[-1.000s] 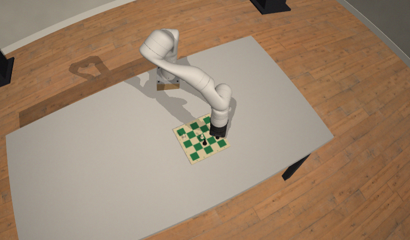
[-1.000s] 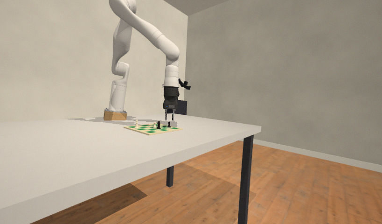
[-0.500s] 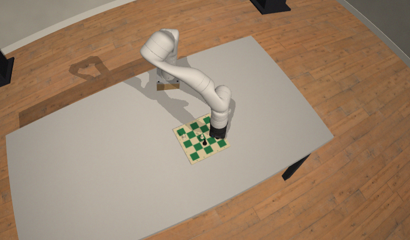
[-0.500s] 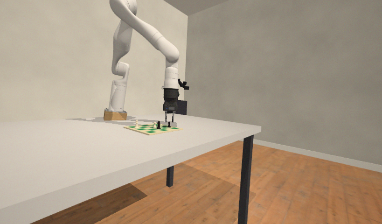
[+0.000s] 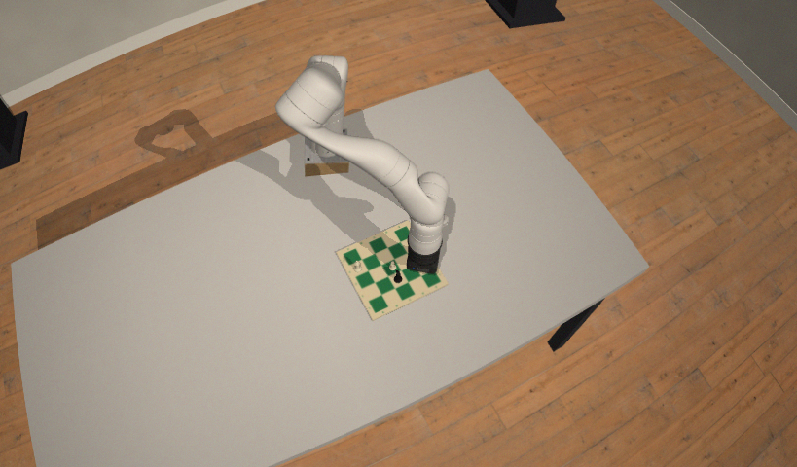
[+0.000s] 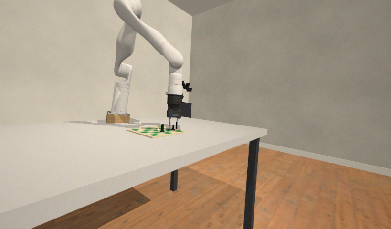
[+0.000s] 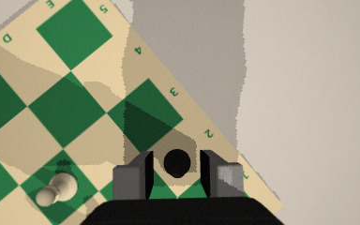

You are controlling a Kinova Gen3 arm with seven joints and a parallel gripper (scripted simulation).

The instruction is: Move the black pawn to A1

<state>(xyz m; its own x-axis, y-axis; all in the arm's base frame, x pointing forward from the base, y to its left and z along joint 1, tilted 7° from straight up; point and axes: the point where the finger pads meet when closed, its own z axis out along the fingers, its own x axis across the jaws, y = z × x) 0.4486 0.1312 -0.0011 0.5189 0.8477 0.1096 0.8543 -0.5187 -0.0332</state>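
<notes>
Right now the black pawn is 10 mm below my hand. Round my hand: chessboard: 30 mm behind, 80 mm to the right, 30 mm below; then black knight: 10 mm ahead, 70 mm to the right, 10 mm below; then white pawn: 30 mm behind, 70 mm to the right, 10 mm below.
</notes>
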